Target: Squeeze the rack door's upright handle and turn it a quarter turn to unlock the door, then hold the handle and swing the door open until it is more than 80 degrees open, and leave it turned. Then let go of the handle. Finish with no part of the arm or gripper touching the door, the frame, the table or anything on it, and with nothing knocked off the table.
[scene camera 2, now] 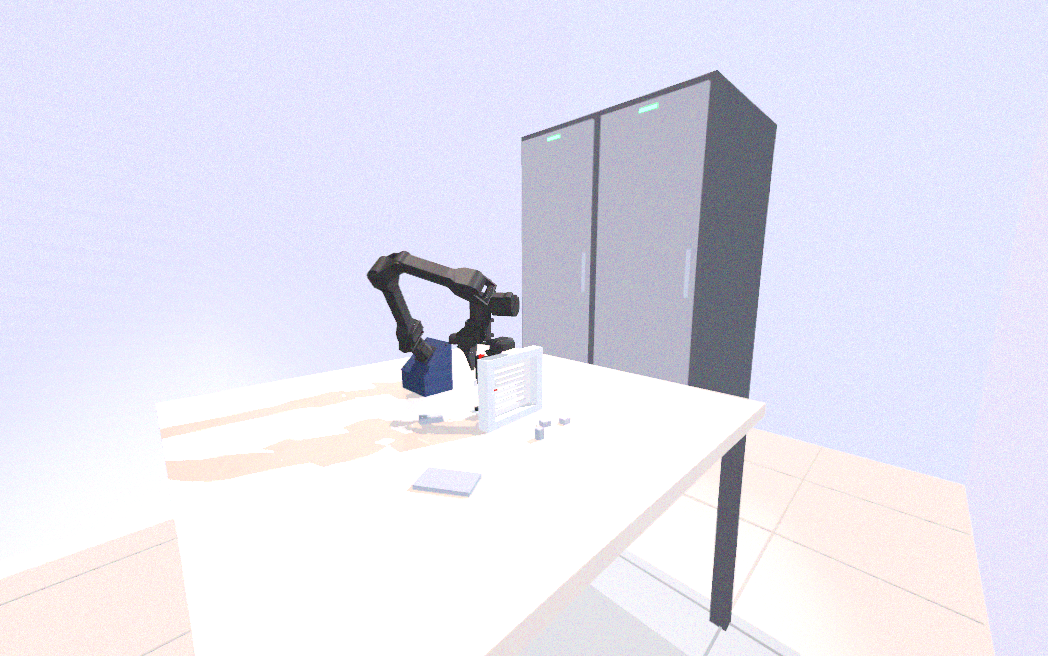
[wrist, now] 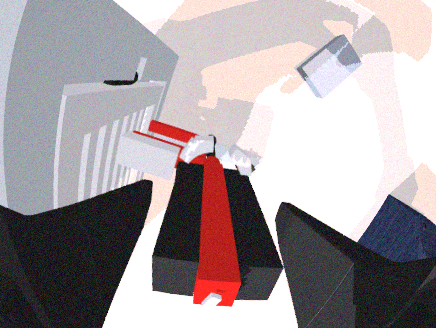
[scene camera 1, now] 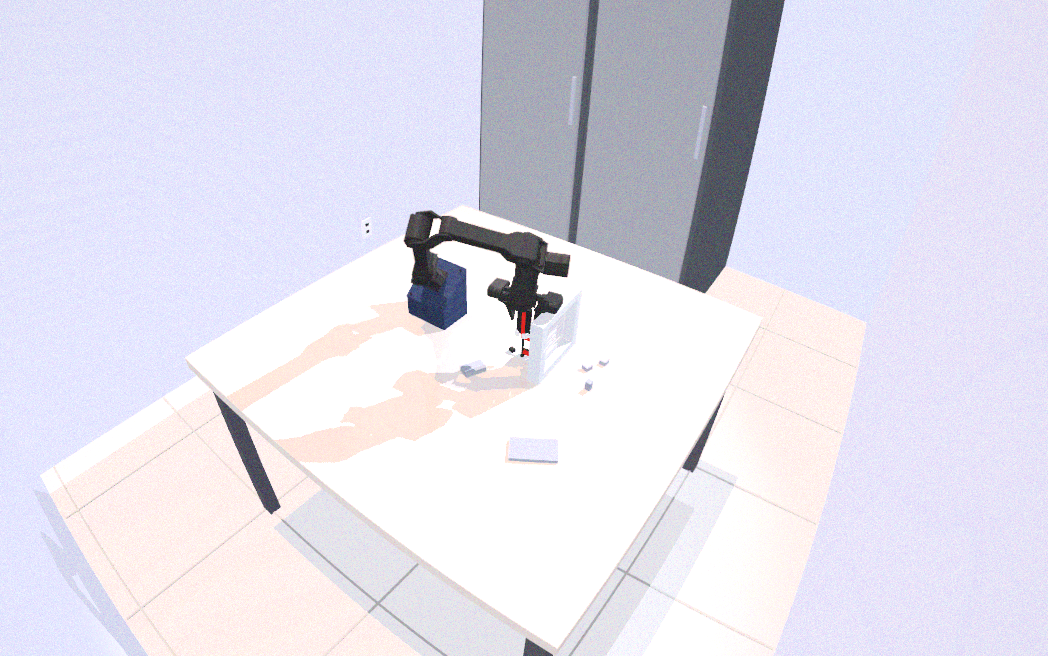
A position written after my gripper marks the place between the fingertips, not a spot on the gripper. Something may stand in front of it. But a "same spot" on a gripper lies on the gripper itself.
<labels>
my gripper: scene camera 2; wrist; scene camera 1 523, 322
same spot on my gripper: (scene camera 2: 470, 353) = (wrist: 335, 281)
</labels>
